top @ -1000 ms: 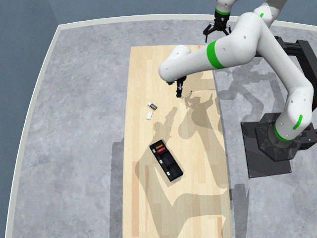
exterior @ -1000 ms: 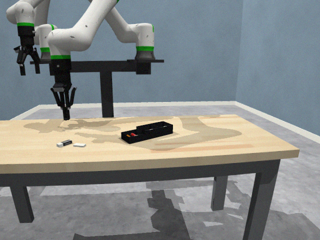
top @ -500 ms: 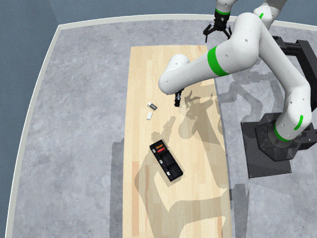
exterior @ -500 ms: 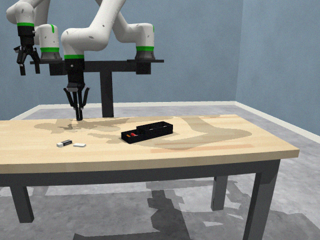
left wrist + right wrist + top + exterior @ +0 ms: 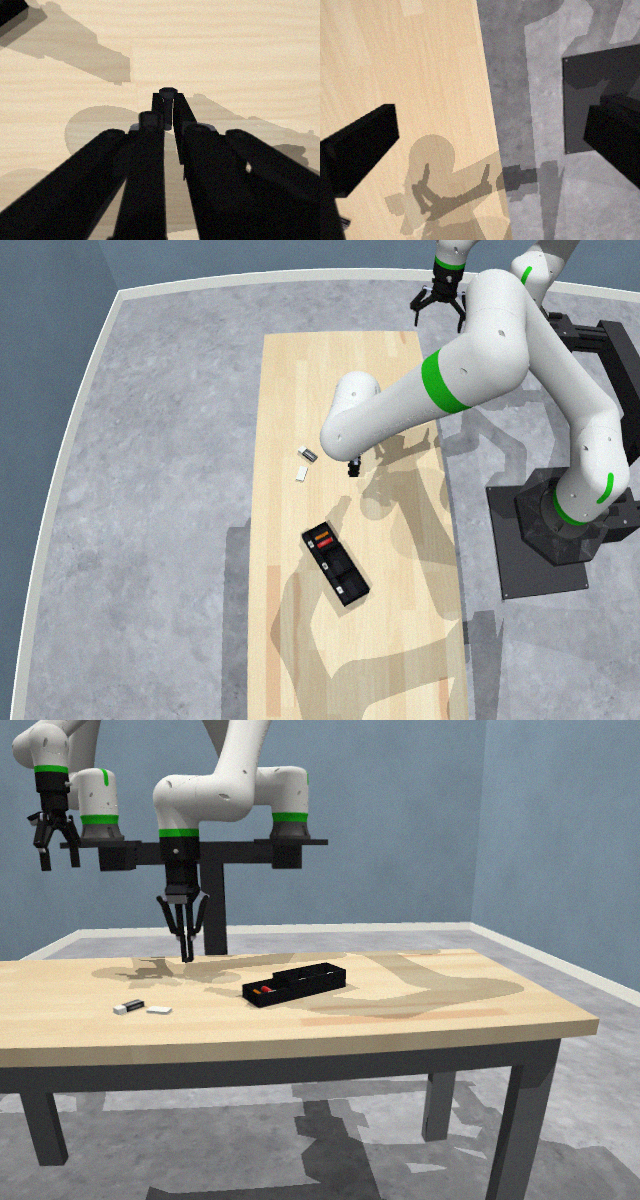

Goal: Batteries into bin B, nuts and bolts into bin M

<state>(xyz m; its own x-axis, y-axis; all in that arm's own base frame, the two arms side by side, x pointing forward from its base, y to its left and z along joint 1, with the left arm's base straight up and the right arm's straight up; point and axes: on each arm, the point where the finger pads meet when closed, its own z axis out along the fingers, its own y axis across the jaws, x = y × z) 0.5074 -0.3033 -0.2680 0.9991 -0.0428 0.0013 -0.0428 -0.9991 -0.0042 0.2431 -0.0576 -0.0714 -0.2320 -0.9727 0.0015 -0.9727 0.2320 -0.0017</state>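
My left gripper is now 50 mm short of the black three-part bin block, 270 mm to the right of it and 80 mm above it. From my left hand the other things lie so: orange battery 90 mm ahead, 180 mm to the left, 90 mm below; then dark bolt 10 mm ahead, 30 mm below; then flat white block 170 mm ahead, 30 mm to the right, 100 mm below.
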